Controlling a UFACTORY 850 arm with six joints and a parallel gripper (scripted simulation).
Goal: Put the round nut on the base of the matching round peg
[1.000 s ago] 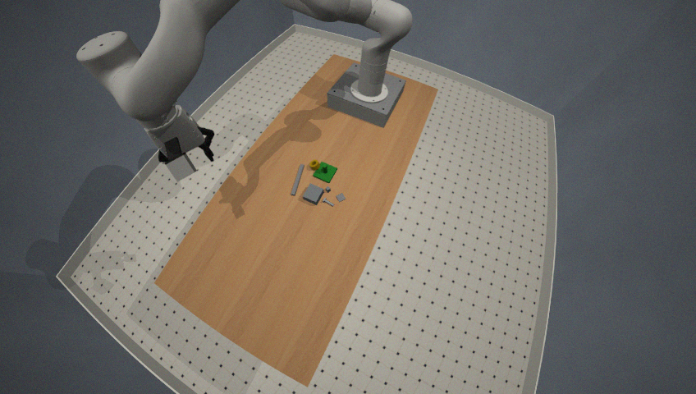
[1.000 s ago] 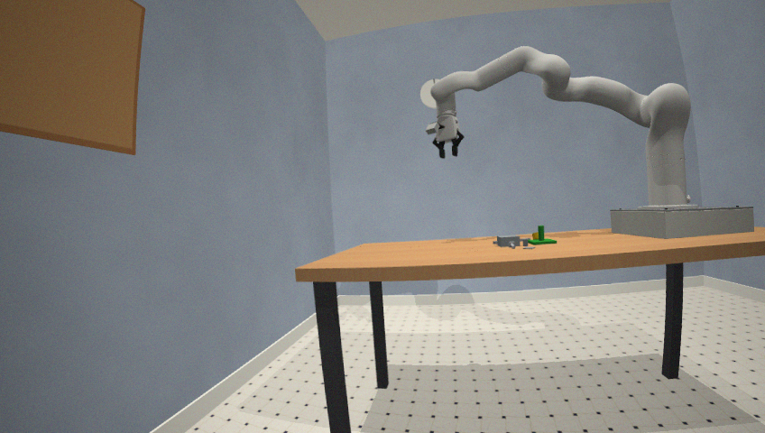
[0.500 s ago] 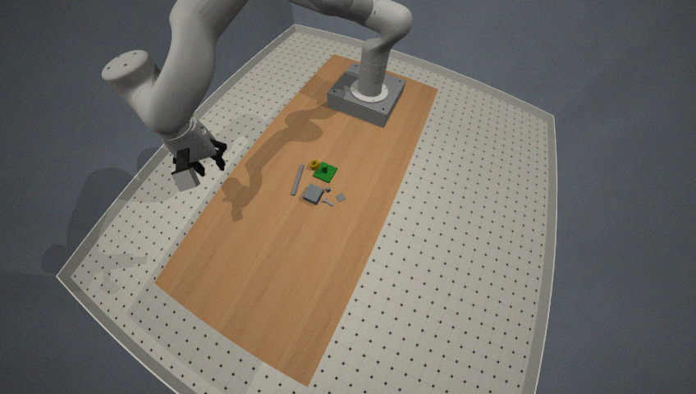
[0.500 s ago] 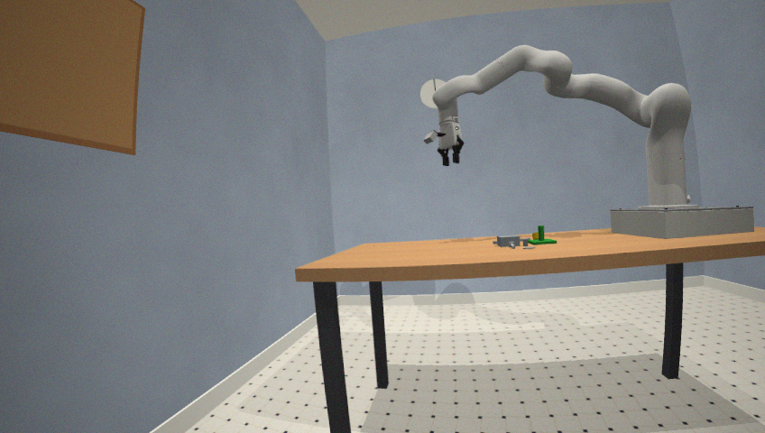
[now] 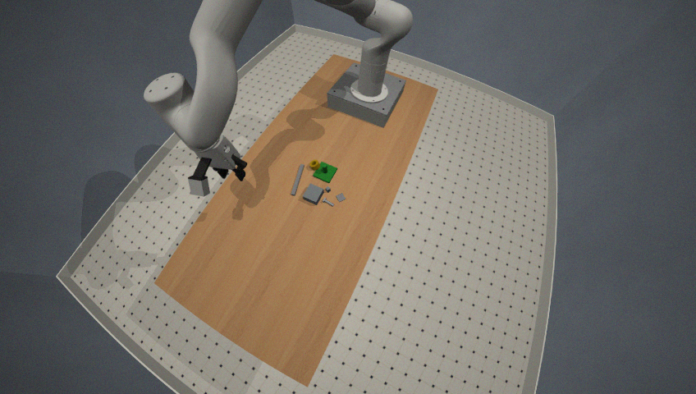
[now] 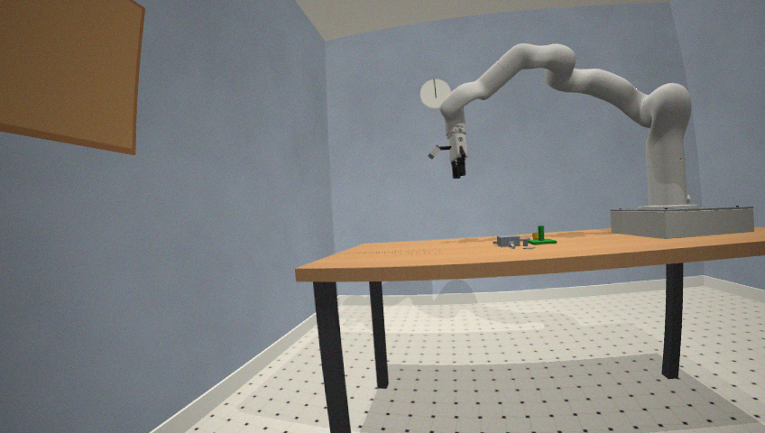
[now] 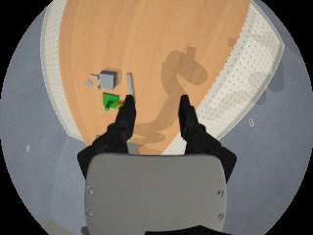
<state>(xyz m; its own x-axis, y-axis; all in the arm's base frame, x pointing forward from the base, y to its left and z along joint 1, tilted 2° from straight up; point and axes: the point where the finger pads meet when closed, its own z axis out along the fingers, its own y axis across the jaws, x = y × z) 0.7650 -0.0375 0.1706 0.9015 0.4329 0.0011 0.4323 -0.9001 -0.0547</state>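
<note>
Right now my hand is 28 cm above the long grey bar, 19 cm past it and 4 cm to the right of it. Round my hand: grey block (27 cm below, 17 cm behind, 15 cm to the left); then small grey bolt (28 cm below, 21 cm to the left, 18 cm behind); then small grey plate (28 cm below, 24 cm to the left, 23 cm behind).
</note>
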